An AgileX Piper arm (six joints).
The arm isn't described. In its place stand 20 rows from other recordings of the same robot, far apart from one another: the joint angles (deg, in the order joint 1, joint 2, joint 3, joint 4, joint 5, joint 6), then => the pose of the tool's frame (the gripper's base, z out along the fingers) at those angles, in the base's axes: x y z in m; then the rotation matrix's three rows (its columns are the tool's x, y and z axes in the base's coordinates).
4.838 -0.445 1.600 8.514 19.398 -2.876 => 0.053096 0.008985 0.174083; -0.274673 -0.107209 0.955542; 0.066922 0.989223 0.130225; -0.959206 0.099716 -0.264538
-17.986 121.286 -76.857 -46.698 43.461 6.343 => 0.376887 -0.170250 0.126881; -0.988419 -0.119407 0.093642; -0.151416 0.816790 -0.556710; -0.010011 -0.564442 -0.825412
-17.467 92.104 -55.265 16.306 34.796 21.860 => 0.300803 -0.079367 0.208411; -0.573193 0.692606 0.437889; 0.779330 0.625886 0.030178; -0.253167 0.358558 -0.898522
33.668 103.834 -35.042 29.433 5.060 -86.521 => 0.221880 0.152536 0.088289; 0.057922 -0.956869 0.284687; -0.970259 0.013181 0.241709; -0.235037 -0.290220 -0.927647
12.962 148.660 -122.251 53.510 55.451 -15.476 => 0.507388 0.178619 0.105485; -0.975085 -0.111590 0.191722; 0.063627 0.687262 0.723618; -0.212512 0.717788 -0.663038
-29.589 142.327 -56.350 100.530 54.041 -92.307 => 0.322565 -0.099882 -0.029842; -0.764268 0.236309 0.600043; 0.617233 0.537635 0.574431; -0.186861 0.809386 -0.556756
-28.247 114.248 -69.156 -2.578 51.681 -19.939 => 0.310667 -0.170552 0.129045; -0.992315 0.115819 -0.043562; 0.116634 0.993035 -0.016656; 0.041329 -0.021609 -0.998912
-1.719 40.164 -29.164 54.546 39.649 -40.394 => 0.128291 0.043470 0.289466; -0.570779 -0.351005 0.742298; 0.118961 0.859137 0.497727; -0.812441 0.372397 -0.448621
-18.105 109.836 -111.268 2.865 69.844 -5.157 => 0.400130 -0.126329 0.344190; -0.868693 0.227892 0.439815; 0.207614 0.973642 -0.094430; -0.449742 0.009281 -0.893110
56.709 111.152 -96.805 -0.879 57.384 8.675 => 0.234181 0.354487 0.269801; -0.617920 -0.752572 0.227617; -0.681151 0.656997 0.323091; -0.392693 0.044603 -0.918587
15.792 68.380 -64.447 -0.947 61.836 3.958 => 0.218390 0.060387 0.346993; -0.854392 -0.213348 0.473811; -0.178004 0.976825 0.118861; -0.488189 0.017214 -0.872568
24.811 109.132 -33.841 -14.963 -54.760 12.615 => 0.282037 0.151526 0.123273; -0.296635 -0.575136 0.762382; -0.064851 0.808602 0.584771; -0.952786 0.124022 -0.277158
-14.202 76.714 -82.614 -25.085 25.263 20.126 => 0.288942 -0.090109 0.456724; -0.225665 0.402095 0.887353; 0.007215 0.911513 -0.411208; -0.974178 -0.086393 -0.208598
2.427 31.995 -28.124 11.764 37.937 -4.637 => 0.103483 0.015803 0.278933; -0.600125 -0.094282 0.794331; 0.055764 0.985682 0.159125; -0.797960 0.139790 -0.586275
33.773 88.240 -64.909 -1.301 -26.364 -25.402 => 0.302866 0.203649 0.361147; 0.356104 -0.452709 0.817463; -0.299879 0.773174 0.558815; -0.885021 -0.444136 0.139573
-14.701 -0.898 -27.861 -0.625 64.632 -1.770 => -0.008555 0.001317 0.268096; -0.505372 0.244129 0.827647; 0.095831 0.969090 -0.227335; -0.857564 -0.035574 -0.513146
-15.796 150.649 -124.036 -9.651 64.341 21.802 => 0.490014 -0.152914 0.066131; -0.829921 0.557007 0.031220; 0.545249 0.821699 -0.165877; -0.118047 -0.120642 -0.985652
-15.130 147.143 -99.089 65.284 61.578 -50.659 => 0.468051 -0.051242 0.034623; -0.952274 -0.045196 0.301882; 0.206427 0.633188 0.745963; -0.224862 0.772678 -0.593638
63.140 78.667 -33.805 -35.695 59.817 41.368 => 0.123668 0.142600 0.185269; -0.707820 -0.567236 0.420992; -0.696912 0.658069 -0.285060; -0.115346 -0.495165 -0.861108
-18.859 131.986 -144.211 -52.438 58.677 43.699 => 0.462545 -0.223112 0.371057; -0.300784 0.867171 0.396918; 0.232966 0.470391 -0.851151; -0.924800 -0.163545 -0.343508
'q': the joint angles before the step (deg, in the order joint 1, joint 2, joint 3, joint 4, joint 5, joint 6). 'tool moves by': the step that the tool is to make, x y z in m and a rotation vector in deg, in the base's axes. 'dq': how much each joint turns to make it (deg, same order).
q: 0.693, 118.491, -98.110, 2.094, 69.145, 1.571
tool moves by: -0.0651, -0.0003, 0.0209, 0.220, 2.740, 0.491
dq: 0.005, -13.495, 16.243, 0.307, 0.011, -0.576
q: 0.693, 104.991, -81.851, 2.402, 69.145, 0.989
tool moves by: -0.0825, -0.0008, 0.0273, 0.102, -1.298, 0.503
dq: 0.003, -17.847, 16.448, 0.122, 0.121, -0.533
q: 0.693, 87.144, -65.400, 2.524, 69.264, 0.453
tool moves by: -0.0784, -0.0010, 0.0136, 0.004, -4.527, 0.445
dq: -0.015, -17.953, 13.544, 0.002, -0.099, -0.468
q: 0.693, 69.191, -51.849, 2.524, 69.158, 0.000
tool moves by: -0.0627, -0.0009, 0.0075, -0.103, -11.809, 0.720
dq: -0.026, -18.030, 9.729, 0.010, -3.472, -0.928
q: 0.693, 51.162, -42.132, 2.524, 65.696, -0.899
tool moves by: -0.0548, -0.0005, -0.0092, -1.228, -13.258, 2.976
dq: -0.007, -18.353, 9.165, 0.211, -3.917, -3.538
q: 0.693, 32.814, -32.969, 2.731, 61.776, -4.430
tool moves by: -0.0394, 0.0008, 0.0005, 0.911, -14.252, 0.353
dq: -0.058, -15.560, 3.539, 1.025, -2.222, -0.441
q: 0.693, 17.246, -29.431, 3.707, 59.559, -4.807
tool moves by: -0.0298, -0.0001, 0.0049, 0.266, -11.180, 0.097
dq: -0.012, -11.008, 0.142, 0.205, -0.312, -0.082
